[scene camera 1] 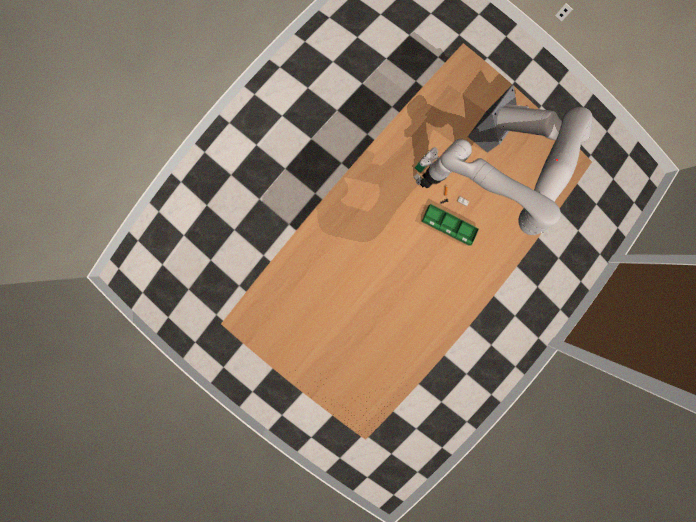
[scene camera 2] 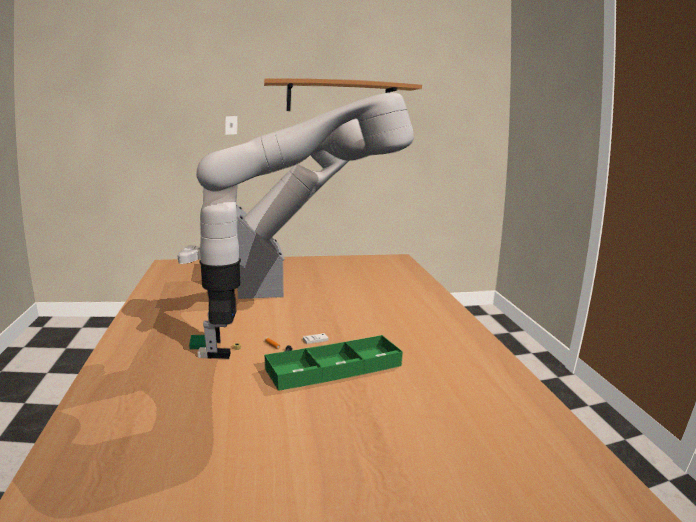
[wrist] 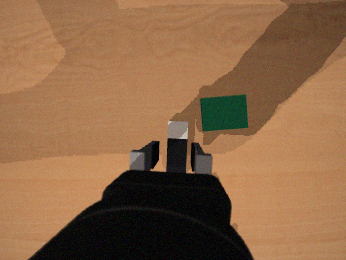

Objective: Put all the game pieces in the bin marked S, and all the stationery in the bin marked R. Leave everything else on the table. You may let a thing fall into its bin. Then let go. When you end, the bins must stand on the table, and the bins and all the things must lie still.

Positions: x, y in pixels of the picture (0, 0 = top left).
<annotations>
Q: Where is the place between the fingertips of my gripper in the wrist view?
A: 175, 151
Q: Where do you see a bin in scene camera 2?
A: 377, 353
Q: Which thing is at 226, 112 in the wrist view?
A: A flat green block.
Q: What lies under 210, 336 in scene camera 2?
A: My gripper.
</annotations>
